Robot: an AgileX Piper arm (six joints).
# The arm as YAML. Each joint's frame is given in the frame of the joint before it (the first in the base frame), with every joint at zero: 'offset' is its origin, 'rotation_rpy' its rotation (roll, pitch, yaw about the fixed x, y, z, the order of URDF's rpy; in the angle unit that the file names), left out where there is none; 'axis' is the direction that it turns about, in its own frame. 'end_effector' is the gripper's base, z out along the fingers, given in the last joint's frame.
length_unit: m
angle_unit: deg
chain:
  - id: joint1
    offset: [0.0, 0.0, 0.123]
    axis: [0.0, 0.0, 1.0]
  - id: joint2
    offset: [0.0, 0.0, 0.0]
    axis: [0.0, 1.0, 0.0]
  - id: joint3
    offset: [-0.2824, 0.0, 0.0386]
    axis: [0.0, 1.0, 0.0]
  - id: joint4
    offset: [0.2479, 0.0, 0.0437]
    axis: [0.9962, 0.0, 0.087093]
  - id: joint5
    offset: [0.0, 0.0, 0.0]
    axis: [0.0, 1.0, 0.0]
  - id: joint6
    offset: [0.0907, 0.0, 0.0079]
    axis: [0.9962, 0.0, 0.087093]
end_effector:
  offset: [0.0, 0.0, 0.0]
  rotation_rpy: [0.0, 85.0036, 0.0]
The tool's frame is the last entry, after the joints.
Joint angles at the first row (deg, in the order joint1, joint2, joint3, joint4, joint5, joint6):
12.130 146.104 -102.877 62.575 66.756 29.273
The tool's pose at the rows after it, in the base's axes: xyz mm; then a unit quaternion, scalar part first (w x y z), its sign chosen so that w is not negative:
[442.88 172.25 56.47 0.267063 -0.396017 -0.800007 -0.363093]
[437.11 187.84 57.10 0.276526 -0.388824 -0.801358 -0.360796]
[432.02 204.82 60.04 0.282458 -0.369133 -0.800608 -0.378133]
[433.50 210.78 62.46 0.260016 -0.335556 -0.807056 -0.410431]
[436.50 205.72 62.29 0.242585 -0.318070 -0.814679 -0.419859]
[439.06 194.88 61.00 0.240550 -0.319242 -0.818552 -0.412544]
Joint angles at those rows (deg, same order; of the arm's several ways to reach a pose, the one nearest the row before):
12.390 146.104 -102.876 61.005 66.811 31.301
14.349 146.105 -102.877 61.635 66.811 31.952
16.272 146.104 -102.876 64.421 66.937 29.875
16.767 146.104 -102.876 67.412 65.931 23.573
16.102 146.105 -102.878 67.497 65.559 20.176
14.830 146.105 -102.879 65.868 66.158 20.233

